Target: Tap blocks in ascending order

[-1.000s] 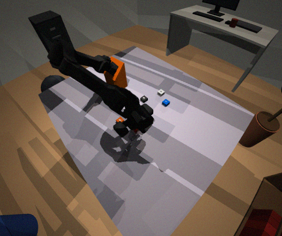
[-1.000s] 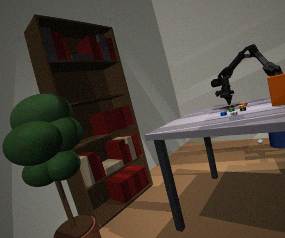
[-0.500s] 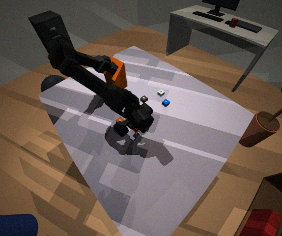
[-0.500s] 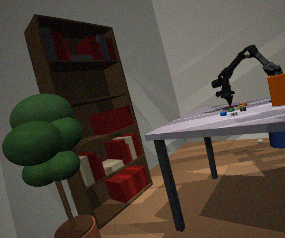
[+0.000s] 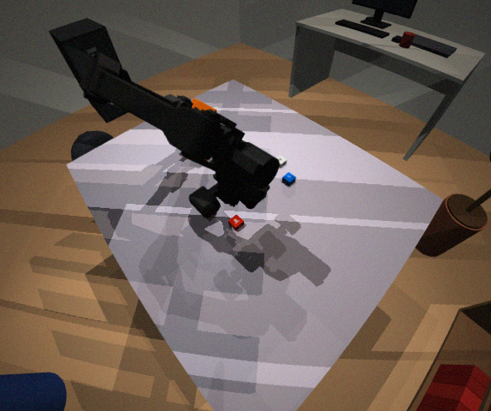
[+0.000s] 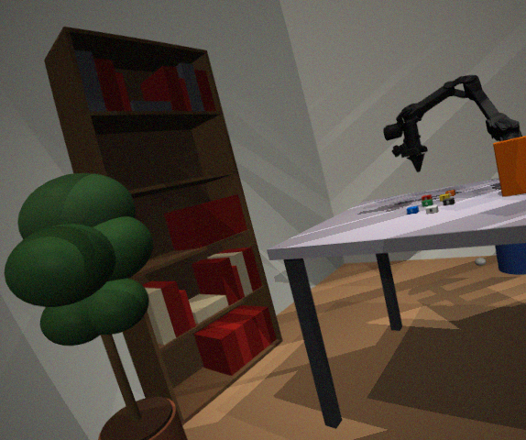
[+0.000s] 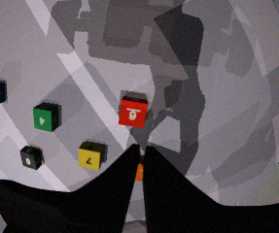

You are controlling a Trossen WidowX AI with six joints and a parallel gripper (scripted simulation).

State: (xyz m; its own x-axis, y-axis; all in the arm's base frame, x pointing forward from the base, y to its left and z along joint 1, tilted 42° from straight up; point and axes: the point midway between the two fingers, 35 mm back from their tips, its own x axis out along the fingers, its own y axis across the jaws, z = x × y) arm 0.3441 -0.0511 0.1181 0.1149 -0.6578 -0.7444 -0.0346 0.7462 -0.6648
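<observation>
Now: the yellow block 90 mm behind my gripper tip, 60 mm to the left of it and 110 mm below it. The rest, counted from my gripper tip: green block (50 mm behind, 130 mm to the left, 110 mm below); red block (10 mm behind, 10 mm to the left, 110 mm below); orange block (100 mm behind, 30 mm to the right, 110 mm below).
</observation>
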